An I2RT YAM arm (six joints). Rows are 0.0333 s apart.
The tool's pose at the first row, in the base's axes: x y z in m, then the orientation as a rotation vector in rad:
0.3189, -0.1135, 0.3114, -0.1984, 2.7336, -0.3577
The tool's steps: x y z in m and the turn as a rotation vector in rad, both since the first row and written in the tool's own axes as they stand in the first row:
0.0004, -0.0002, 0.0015, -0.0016, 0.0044, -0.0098
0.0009, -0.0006, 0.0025, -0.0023, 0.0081, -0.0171
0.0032, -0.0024, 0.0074, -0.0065, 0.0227, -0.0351
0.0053, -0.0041, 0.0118, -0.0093, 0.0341, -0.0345
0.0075, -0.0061, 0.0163, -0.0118, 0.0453, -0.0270
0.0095, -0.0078, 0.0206, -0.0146, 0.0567, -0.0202
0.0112, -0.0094, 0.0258, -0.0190, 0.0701, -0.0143
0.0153, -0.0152, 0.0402, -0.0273, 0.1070, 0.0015
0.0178, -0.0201, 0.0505, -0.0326, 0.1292, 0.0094
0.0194, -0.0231, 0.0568, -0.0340, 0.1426, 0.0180
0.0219, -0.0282, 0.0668, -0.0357, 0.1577, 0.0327
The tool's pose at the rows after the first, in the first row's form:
0.3191, -0.1141, 0.3100, -0.2118, 2.7382, -0.3591
0.3191, -0.1148, 0.3090, -0.2215, 2.7419, -0.3609
0.3190, -0.1180, 0.3043, -0.2458, 2.7569, -0.3629
0.3189, -0.1210, 0.3001, -0.2444, 2.7688, -0.3611
0.3188, -0.1243, 0.2958, -0.2333, 2.7806, -0.3578
0.3187, -0.1273, 0.2918, -0.2232, 2.7926, -0.3542
0.3193, -0.1303, 0.2869, -0.2145, 2.8069, -0.3490
0.3216, -0.1397, 0.2742, -0.1896, 2.8451, -0.3399
0.3236, -0.1472, 0.2654, -0.1768, 2.8682, -0.3343
0.3248, -0.1517, 0.2600, -0.1630, 2.8816, -0.3324
0.3268, -0.1593, 0.2516, -0.1402, 2.8965, -0.3285

